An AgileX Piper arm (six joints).
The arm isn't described. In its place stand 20 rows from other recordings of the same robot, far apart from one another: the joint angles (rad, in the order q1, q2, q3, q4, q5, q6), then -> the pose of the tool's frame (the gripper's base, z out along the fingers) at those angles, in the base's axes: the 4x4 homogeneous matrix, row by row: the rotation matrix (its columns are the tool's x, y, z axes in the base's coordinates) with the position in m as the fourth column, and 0 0 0 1 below.
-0.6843, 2.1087, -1.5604, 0.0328, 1.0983, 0.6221 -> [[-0.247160 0.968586 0.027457 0.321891], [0.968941 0.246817 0.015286 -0.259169], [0.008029 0.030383 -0.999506 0.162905], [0 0 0 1]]
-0.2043, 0.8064, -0.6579, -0.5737, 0.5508, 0.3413 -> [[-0.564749 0.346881 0.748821 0.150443], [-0.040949 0.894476 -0.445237 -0.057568], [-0.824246 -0.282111 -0.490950 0.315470], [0 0 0 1]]
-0.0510, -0.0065, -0.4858, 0.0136, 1.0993, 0.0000 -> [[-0.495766 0.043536 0.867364 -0.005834], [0.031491 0.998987 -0.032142 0.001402], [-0.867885 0.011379 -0.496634 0.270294], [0 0 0 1]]
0.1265, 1.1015, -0.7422, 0.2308, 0.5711, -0.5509 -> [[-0.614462 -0.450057 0.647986 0.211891], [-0.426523 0.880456 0.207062 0.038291], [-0.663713 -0.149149 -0.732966 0.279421], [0 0 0 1]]
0.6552, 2.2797, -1.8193, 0.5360, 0.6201, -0.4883 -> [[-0.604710 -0.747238 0.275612 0.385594], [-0.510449 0.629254 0.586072 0.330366], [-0.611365 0.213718 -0.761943 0.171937], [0 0 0 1]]
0.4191, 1.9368, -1.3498, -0.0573, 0.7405, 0.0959 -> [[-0.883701 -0.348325 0.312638 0.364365], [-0.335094 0.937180 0.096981 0.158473], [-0.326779 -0.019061 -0.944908 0.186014], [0 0 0 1]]
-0.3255, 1.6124, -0.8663, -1.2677, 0.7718, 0.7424 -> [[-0.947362 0.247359 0.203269 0.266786], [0.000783 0.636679 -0.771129 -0.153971], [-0.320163 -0.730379 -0.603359 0.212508], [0 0 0 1]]
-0.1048, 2.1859, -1.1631, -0.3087, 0.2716, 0.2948 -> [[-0.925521 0.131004 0.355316 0.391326], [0.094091 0.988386 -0.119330 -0.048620], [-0.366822 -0.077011 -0.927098 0.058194], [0 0 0 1]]
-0.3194, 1.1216, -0.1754, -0.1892, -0.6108, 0.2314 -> [[-0.224154 0.230747 0.946842 0.174070], [0.153430 0.967805 -0.199533 -0.047231], [-0.962400 0.100548 -0.252341 0.195688], [0 0 0 1]]
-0.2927, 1.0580, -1.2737, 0.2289, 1.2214, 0.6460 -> [[-0.461554 0.618737 0.635714 0.180287], [0.816211 0.576917 0.031091 -0.034068], [-0.347517 0.533227 -0.771298 0.413616], [0 0 0 1]]
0.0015, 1.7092, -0.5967, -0.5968, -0.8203, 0.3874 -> [[-0.276601 -0.407368 0.870370 0.305305], [-0.042817 0.910031 0.412324 0.037861], [-0.960031 0.076782 -0.269157 0.169929], [0 0 0 1]]
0.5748, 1.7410, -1.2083, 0.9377, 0.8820, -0.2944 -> [[-0.947578 -0.318756 -0.022167 0.267937], [-0.234077 0.645276 0.727205 0.241042], [-0.217497 0.694272 -0.686062 0.244137], [0 0 0 1]]
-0.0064, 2.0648, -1.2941, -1.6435, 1.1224, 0.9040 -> [[-0.916829 0.145777 0.371717 0.410027], [-0.318632 0.293911 -0.901160 -0.084413], [-0.240621 -0.944651 -0.223017 0.191729], [0 0 0 1]]
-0.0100, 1.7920, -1.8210, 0.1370, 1.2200, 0.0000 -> [[-0.892782 -0.005928 0.450449 0.387119], [0.055863 0.990739 0.123756 0.007800], [-0.447011 0.135651 -0.884183 0.360496], [0 0 0 1]]
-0.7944, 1.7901, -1.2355, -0.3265, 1.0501, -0.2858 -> [[-0.934556 0.324168 -0.146698 0.219910], [0.351978 0.902640 -0.247696 -0.260038], [0.052121 -0.283120 -0.957667 0.209737], [0 0 0 1]]
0.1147, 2.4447, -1.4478, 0.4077, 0.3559, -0.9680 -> [[-0.696715 -0.649235 0.305092 0.437704], [-0.629401 0.757300 0.174216 0.063081], [-0.344153 -0.070647 -0.936252 0.005021], [0 0 0 1]]
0.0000, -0.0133, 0.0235, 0.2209, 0.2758, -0.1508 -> [[-0.194494 -0.046603 0.979796 0.054587], [0.061856 0.996300 0.059667 0.005430], [-0.978951 0.072211 -0.190892 0.181694], [0 0 0 1]]
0.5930, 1.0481, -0.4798, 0.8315, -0.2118, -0.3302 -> [[-0.444707 -0.250703 0.859875 0.181857], [0.260978 0.882103 0.392155 0.105509], [-0.856812 0.398802 -0.326849 0.260683], [0 0 0 1]]
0.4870, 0.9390, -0.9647, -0.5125, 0.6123, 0.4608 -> [[-0.379900 -0.212238 0.900350 0.180075], [-0.169359 0.972829 0.157862 0.066336], [-0.909392 -0.092510 -0.405523 0.386888], [0 0 0 1]]
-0.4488, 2.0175, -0.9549, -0.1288, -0.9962, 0.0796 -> [[0.018434 0.334072 0.942367 0.370151], [0.001411 0.942518 -0.334153 -0.167366], [-0.999829 0.007489 0.016903 0.167275], [0 0 0 1]]
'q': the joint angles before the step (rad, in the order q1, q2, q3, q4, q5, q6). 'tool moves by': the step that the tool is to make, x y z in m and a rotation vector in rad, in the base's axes. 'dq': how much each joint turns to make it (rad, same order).
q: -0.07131 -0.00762 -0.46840 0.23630 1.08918 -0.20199
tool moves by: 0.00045 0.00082 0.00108 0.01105 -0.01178 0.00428
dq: -0.00005 -0.00001 0.00000 0.01236 -0.01128 -0.00005
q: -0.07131 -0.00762 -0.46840 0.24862 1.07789 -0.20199
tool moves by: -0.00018 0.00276 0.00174 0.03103 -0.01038 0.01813
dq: 0.00006 -0.00001 -0.00219 0.03641 -0.00618 0.00006
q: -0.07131 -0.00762 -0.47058 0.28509 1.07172 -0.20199
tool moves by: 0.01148 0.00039 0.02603 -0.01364 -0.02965 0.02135
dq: -0.00001 0.10952 -0.07606 0.02570 -0.05409 -0.04850
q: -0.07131 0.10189 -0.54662 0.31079 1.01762 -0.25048
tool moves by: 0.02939 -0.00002 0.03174 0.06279 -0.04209 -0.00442
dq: 0.00008 0.17117 -0.08093 0.06330 -0.13194 -0.01252
